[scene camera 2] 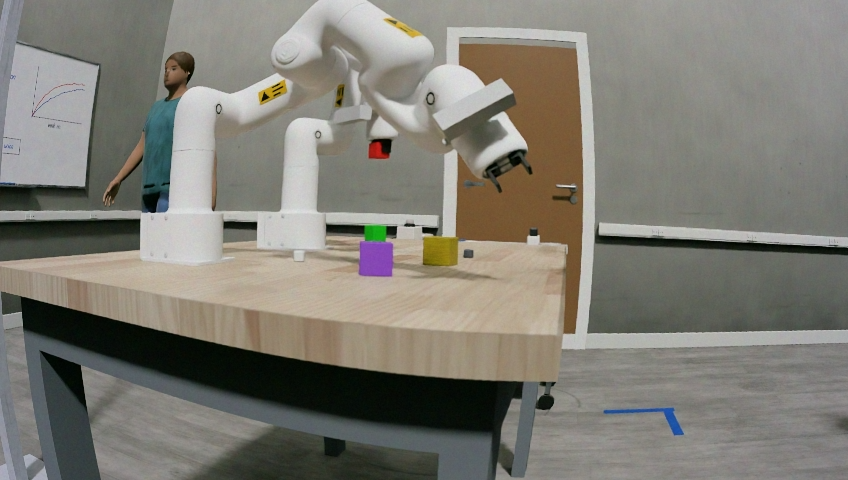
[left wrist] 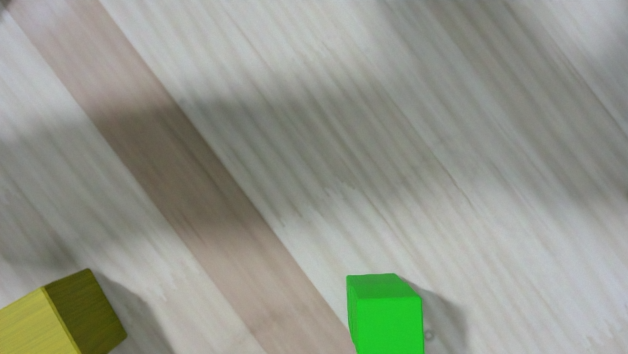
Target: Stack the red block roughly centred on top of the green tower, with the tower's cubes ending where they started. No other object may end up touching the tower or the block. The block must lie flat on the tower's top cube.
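Frame: origin at the left arm's base, x left, y back, z up, level; centimetres.
Where they show: left end effector, tool point: [scene camera 2: 381,147]; right end effector, tool point: [scene camera 2: 510,173]; left arm's base, origin of the base link: [scene camera 2: 297,248]; right arm's base, origin of the base link: [scene camera 2: 189,260].
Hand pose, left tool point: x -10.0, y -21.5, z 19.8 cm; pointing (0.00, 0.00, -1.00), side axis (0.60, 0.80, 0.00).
Each offset is from my left tool point to the top centre of the thing.
The red block @(dx -0.3, dy +0.2, dz +0.9 cm) [scene camera 2: 377,150] is held high above the table in my left gripper [scene camera 2: 382,142], which is shut on it. The block appears above the green tower in the scene view, with a large gap between them; it does not show in the left wrist view. The green tower @(dx -0.1, dy +0.4, dz -14.2 cm) [scene camera 2: 374,231] [left wrist: 390,326] stands on the table; its lower part is hidden behind the purple block in the scene view, and it is cut off by the bottom edge in the left wrist view. My right gripper [scene camera 2: 514,181] is open and empty, raised at the right and tilted downward.
A purple block @(dx -29.6, dy -9.8, dz -15.6 cm) [scene camera 2: 375,258] stands in front of the tower in the scene view. A yellow block @(dx -8.8, dy -13.7, dz -15.4 cm) [scene camera 2: 440,251] [left wrist: 32,325] stands apart from the tower. A small dark cube @(dx +9.6, dy -14.9, dz -18.2 cm) [scene camera 2: 468,253], a small white cube @(dx -19.0, dy +6.8, dz -18.1 cm) [scene camera 2: 298,255] and white objects [scene camera 2: 408,232] [scene camera 2: 533,239] are also there.
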